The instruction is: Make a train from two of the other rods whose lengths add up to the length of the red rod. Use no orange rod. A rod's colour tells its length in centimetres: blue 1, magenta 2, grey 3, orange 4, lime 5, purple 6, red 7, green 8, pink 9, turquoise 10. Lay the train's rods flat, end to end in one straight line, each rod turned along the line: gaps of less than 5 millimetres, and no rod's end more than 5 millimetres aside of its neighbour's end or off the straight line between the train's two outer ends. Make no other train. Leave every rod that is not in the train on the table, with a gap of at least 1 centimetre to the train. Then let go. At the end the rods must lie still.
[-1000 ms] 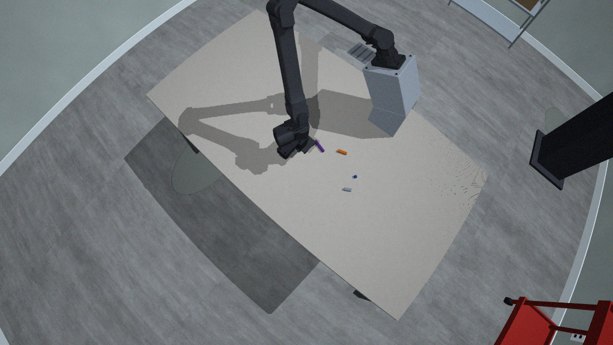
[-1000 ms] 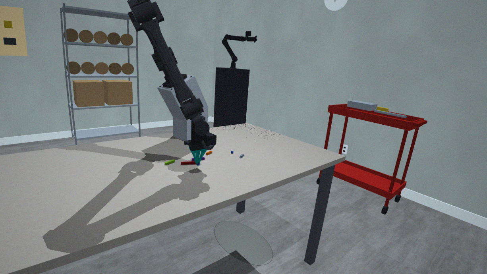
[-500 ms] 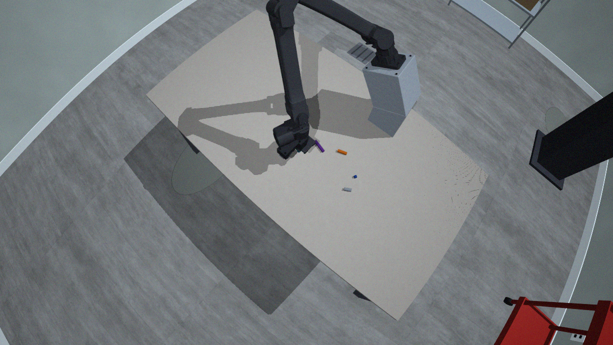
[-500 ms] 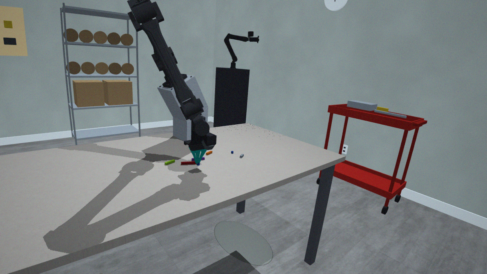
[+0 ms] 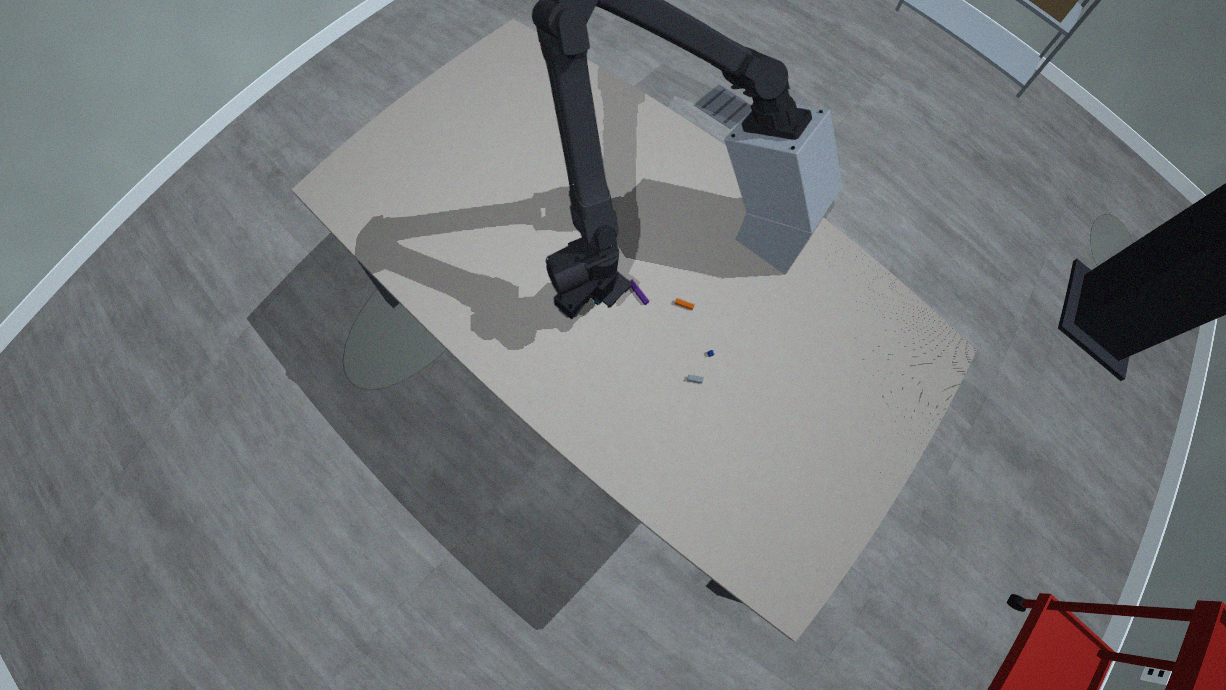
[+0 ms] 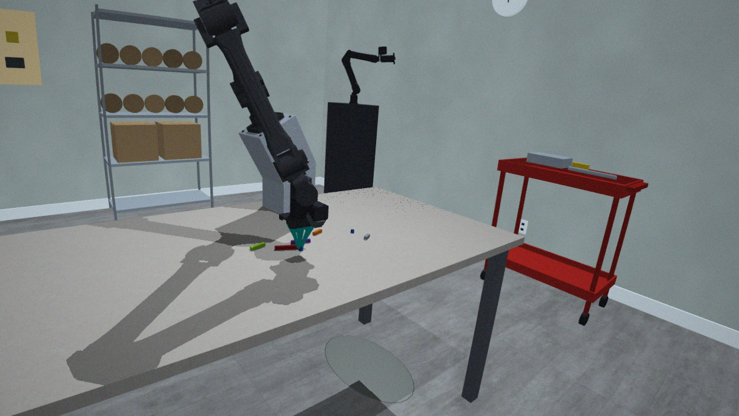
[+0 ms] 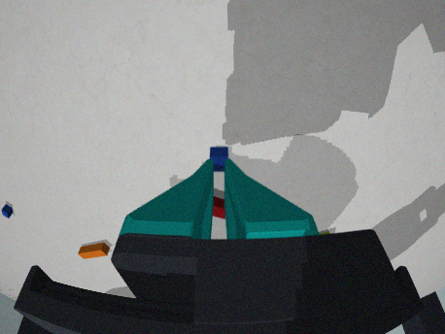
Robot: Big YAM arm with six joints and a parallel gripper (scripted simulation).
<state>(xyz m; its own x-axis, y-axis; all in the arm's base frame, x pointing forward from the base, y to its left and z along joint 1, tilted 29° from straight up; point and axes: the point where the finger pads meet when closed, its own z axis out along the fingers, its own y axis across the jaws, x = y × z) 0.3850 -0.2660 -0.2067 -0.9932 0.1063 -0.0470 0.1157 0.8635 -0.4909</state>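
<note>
Now: the red rod 50 mm behind my hand, 10 mm to the right of it and 20 mm below it. From my hand the other things lie so: lime rod (110 mm behind, 70 mm to the right, 20 mm below); orange rod (100 mm behind, 150 mm to the left, 20 mm below); purple rod (70 mm behind, 50 mm to the left, 20 mm below).
</note>
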